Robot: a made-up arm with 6 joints.
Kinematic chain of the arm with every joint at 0, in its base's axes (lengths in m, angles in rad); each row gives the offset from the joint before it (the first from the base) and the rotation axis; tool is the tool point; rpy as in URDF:
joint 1: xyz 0 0 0.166 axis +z
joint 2: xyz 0 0 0 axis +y
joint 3: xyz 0.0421 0 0.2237 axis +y
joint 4: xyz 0.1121 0 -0.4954 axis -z
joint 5: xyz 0 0 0 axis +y
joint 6: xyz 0.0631 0 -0.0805 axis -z
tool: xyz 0 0 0 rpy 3.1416 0 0
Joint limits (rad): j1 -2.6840..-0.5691 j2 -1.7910..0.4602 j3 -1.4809..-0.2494 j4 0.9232..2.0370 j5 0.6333..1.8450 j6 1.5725..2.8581
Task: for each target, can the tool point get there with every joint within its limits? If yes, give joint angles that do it. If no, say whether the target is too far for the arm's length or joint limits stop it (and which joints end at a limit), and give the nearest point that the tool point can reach.
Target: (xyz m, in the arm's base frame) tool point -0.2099 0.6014 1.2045
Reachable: no: too far | nearest point -0.1222 0.3501 0.7706 | short by 0.509 m
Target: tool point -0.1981 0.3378 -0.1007
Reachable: no: joint limits stop it (at a limit: joint 1, joint 2, joint 3, joint 5) | nearest point -0.1096 -0.0506 -0.2599 | short by 0.429 m
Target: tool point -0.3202 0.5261 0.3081
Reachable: no: joint limits stop it (at a limit: joint 2, joint 3, joint 4, joint 5) | nearest point -0.2382 0.3913 0.6679 | short by 0.393 m
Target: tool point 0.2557 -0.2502 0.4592
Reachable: yes | joints -0.9515 -1.2378 -0.4989 1.1922 1.3894 2.5191
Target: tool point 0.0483 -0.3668 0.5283
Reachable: yes | joints -1.6657 -0.9569 -0.8251 1.2626 1.6804 1.7769
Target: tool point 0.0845 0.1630 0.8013
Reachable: yes | joints -1.6750 -1.5012 -1.3844 1.3714 1.3973 2.4889
